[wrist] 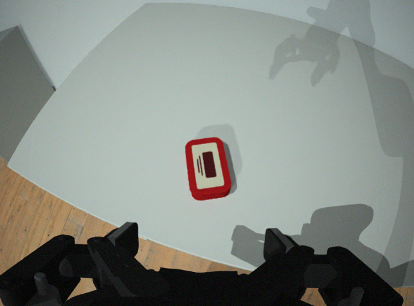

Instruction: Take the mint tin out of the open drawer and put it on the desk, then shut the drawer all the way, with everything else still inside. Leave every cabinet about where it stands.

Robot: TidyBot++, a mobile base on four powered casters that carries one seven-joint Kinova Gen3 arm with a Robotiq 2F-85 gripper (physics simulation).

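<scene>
The mint tin [208, 168], red with a cream label and a dark red block on it, lies flat on the light grey desk top [125, 110], near the middle of the wrist view. My gripper [200, 240] is open and empty, its two black fingers wide apart at the bottom of the view. It is above the desk's near edge, apart from the tin. The drawer does not show in this view.
A grey cabinet-like block [22, 95] stands at the left, beyond the desk's corner. A wooden floor [37, 210] shows below the desk edge at the lower left. Shadows of the arm and gripper fall on the desk's right side.
</scene>
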